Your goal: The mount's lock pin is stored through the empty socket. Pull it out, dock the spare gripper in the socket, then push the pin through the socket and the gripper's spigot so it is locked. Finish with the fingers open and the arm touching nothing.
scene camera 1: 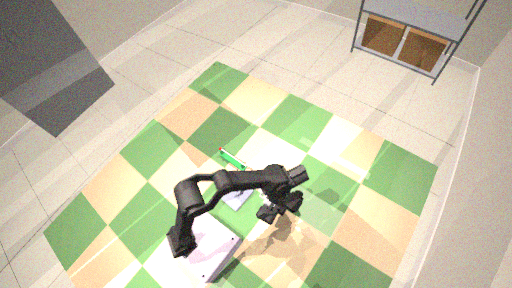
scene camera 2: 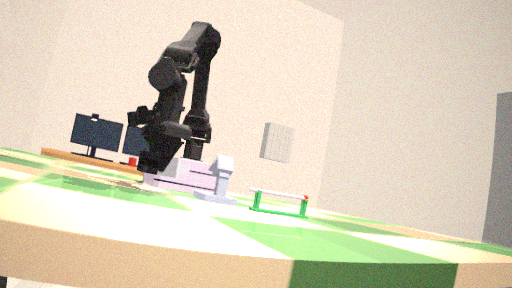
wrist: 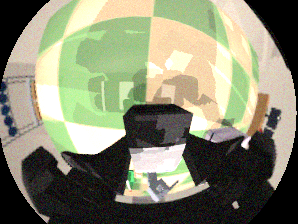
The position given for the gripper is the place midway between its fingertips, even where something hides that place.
The gripper point(scene camera 2: 156, 170) carries a spare gripper point(scene camera 2: 148, 162). Further things: a socket point(scene camera 2: 222, 167).
The spare gripper also shows in the wrist view point(wrist: 156, 133). The gripper also shows in scene camera 1 point(scene camera 1: 277, 204) and in the wrist view point(wrist: 154, 131).
